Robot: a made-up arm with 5 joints.
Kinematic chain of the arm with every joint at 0, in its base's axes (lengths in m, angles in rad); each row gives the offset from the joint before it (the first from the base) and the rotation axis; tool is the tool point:
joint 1: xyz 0 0 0.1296 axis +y
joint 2: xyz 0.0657 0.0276 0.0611 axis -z
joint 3: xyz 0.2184 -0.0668 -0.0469 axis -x
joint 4: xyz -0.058 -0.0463 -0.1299 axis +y
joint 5: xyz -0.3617 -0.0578 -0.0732 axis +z
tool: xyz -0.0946 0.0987 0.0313
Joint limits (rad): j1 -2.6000..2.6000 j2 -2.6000..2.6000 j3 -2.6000..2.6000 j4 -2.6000..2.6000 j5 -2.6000..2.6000
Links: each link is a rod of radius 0.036 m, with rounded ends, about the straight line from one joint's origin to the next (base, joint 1, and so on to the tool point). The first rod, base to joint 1, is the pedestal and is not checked.
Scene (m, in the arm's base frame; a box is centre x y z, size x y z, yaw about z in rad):
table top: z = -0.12
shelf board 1: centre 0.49 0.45 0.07 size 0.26 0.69 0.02 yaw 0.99
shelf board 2: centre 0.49 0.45 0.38 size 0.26 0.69 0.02 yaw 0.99
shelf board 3: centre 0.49 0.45 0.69 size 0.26 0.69 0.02 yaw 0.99
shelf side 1: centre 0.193 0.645 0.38 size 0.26 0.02 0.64 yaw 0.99
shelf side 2: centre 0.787 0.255 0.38 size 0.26 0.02 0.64 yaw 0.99
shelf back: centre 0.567 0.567 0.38 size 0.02 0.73 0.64 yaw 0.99
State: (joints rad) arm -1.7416 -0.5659 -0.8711 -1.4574 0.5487
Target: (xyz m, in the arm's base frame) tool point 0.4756 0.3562 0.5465
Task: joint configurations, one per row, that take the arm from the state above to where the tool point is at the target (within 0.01 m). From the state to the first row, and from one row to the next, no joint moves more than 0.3 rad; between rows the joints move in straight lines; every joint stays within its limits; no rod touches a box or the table.
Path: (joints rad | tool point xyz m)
1: -1.9157 -0.4992 -0.8749 -1.2387 0.3776 | 0.4092 0.3686 0.1992
2: -2.0899 -0.4326 -0.8787 -1.0200 0.2066 | 0.3764 0.3182 0.1995
3: -2.2640 -0.3659 -0.8825 -0.8013 0.0355 | 0.3384 0.2666 0.1970
4: -2.2520 -0.3789 -0.6826 -1.0754 0.2538 | 0.3872 0.2654 0.3646
5: -2.2400 -0.3919 -0.4827 -1.3494 0.4721 | 0.3851 0.2182 0.5465
6: -2.0393 -0.4251 -0.5084 -1.5897 0.5723 | 0.4205 0.2730 0.5519
7: -1.8385 -0.4582 -0.5340 -1.8299 0.6725 | 0.4503 0.3204 0.5510
8: -1.6378 -0.4913 -0.5597 -2.0701 0.7727 | 0.4756 0.3562 0.5465

